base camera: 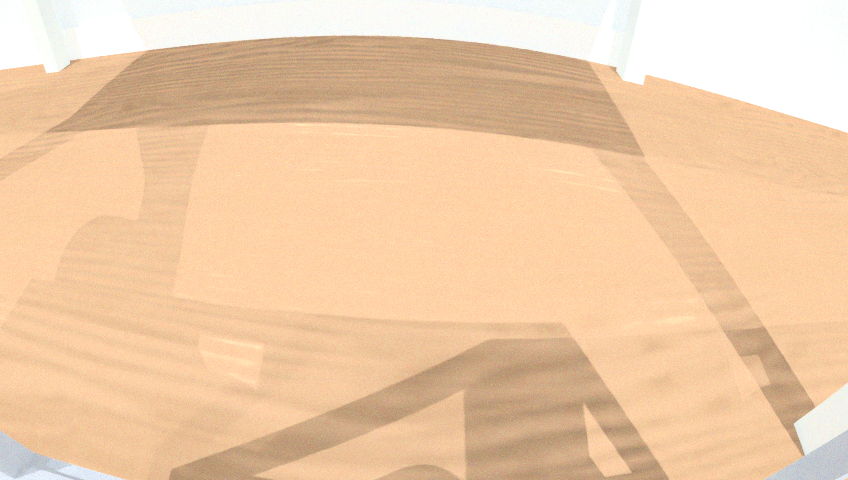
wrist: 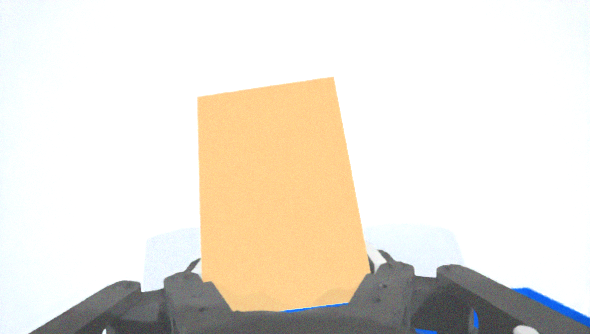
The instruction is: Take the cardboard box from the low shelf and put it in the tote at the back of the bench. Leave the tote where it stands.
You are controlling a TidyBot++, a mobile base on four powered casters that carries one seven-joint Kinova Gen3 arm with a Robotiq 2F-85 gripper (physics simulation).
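Frame: origin at the arm's base, x ahead, y down, z left, level; metres.
Where they show: gripper, fingertip midpoint: (wrist: 290, 263).
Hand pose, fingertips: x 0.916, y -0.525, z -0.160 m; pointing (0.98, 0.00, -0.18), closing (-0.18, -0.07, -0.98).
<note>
Things, the pixels of their centre, and the offset from my fingertips. "*": a spot on its surface instead. Level surfaces: height alone.
- cardboard box, body centre: (wrist: 282, 200) dx -0.006, dy -0.032, dz +0.006 m
- bright blue edge, surface spot: (wrist: 550, 303) * dx +0.051, dy +0.062, dz -0.224 m
- wooden floor, surface height: dy +0.922 m
- pale grey patch, surface spot: (wrist: 415, 250) * dx +0.162, dy +0.049, dz -0.169 m
The cardboard box (wrist: 280, 190) is a plain orange-tan block in the middle of the wrist view, slightly tilted in the picture. My gripper (wrist: 290, 263) is shut on it, with a dark finger at each side of its lower end. The fingers hide the box's lower corners. A bright blue edge (wrist: 550, 303) shows at the lower right, beyond the right finger, and a thin blue sliver shows under the box. It may be part of the tote, but too little shows to tell. The box and the gripper do not show in the base camera view.
The base camera view shows a wooden floor (base camera: 386, 237) with broad shadows across it. White posts (base camera: 56, 44) (base camera: 629, 47) stand at its far left and far right, and a pale block (base camera: 830, 419) shows at the lower right. A pale grey patch (wrist: 415, 250) lies behind the gripper in the wrist view.
</note>
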